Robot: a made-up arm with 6 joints. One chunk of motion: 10 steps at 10 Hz.
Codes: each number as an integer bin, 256 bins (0 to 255) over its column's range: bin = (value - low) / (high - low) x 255, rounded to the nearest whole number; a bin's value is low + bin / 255 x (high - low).
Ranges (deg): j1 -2.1..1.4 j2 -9.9..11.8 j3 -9.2..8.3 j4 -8.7..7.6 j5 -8.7..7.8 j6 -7..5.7
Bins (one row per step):
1: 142 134 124 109 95 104
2: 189 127 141 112 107 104
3: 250 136 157 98 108 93
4: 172 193 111 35 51 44
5: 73 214 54 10 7 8
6: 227 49 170 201 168 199
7: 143 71 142 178 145 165
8: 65 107 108 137 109 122
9: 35 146 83 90 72 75
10: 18 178 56 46 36 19
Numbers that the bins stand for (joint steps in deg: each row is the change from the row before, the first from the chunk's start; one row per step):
1: -0.151 1.503 -0.690 -1.733 -2.553 -1.820
2: 0.494 0.907 0.476 -1.541 -1.776 -1.820
3: 1.331 1.673 1.575 -2.436 -1.712 -2.368
4: 0.261 6.524 -1.582 -6.463 -5.400 -4.809
5: -1.098 8.311 -5.494 -8.061 -8.247 -6.602
6: 1.016 -5.730 2.467 4.148 2.171 2.911
7: -0.137 -3.858 0.545 2.678 0.682 1.218
8: -1.208 -0.795 -1.788 0.057 -1.647 -0.924
9: -1.620 2.524 -3.504 -2.947 -4.041 -3.265
10: -1.853 5.247 -5.357 -5.760 -6.371 -6.054

